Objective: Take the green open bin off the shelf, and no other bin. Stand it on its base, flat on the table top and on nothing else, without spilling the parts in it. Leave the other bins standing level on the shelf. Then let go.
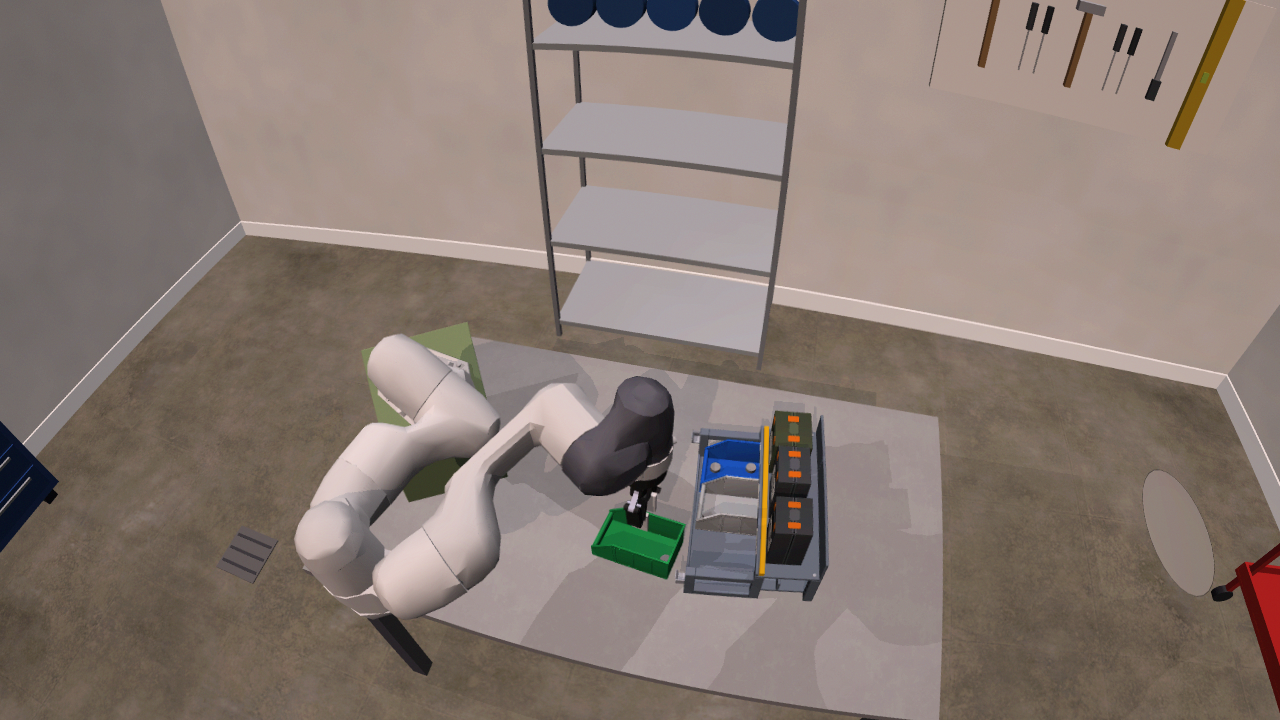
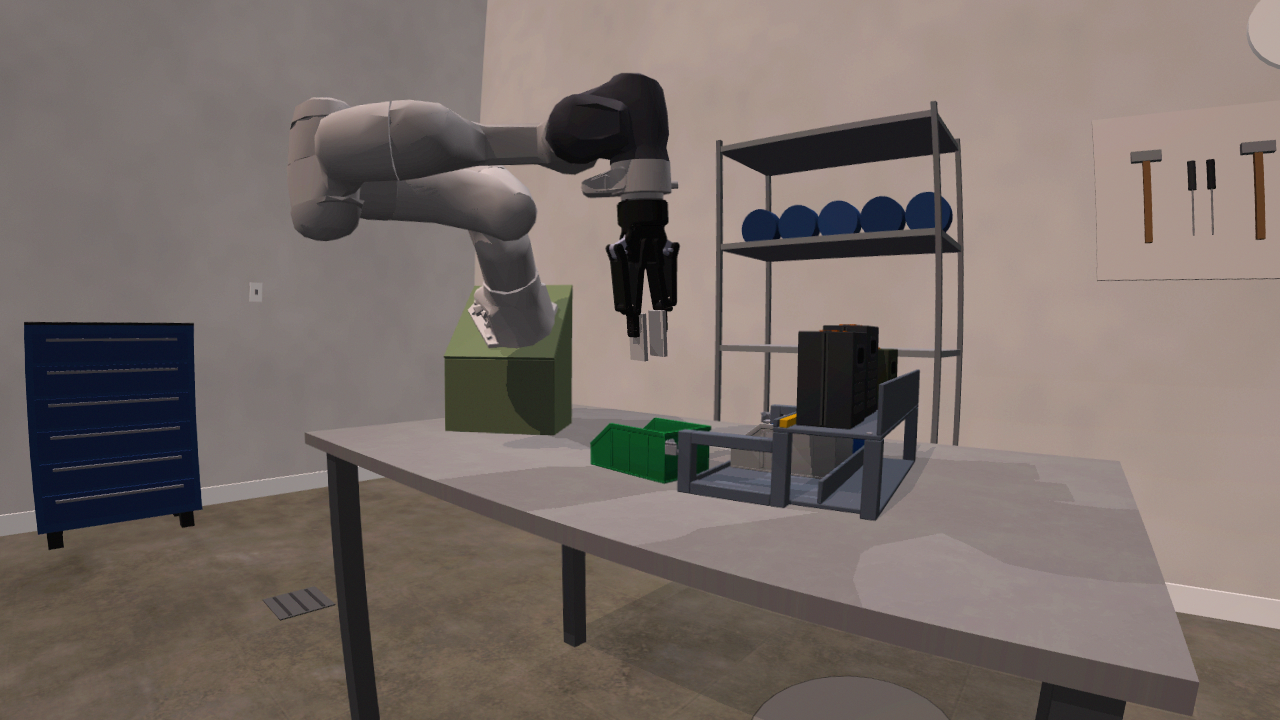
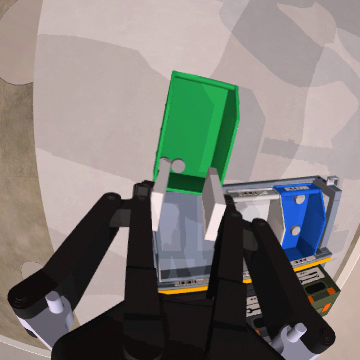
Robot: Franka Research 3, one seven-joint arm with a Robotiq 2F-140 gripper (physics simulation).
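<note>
The green open bin (image 1: pixel 640 542) (image 2: pixel 630 450) (image 3: pixel 192 125) appears to stand upright on its base on the table top, beside the low shelf's open end. Round grey parts (image 3: pixel 178 165) lie in it near its back wall, one partly hidden by a finger. My gripper (image 1: pixel 637 516) (image 2: pixel 648 343) (image 3: pixel 186 177) is above the bin, apart from it, partly open with nothing between its fingers. The blue bin (image 1: pixel 732 454) (image 3: pixel 313 220) and the light grey bin (image 1: pixel 729 501) (image 3: pixel 254 212) sit side by side on the shelf (image 1: pixel 822 501) (image 2: pixel 780 467) (image 3: pixel 334 215) and look level.
A yellow bar (image 1: pixel 764 501) runs along the shelf. Dark cases (image 1: pixel 789 537) (image 2: pixel 819 376) and an olive case (image 1: pixel 793 428) (image 3: pixel 327 295) stand behind it. The green robot pedestal (image 2: pixel 501 394) is at the table's left. A tall rack (image 1: pixel 544 179) (image 2: pixel 937 268) stands beyond the table.
</note>
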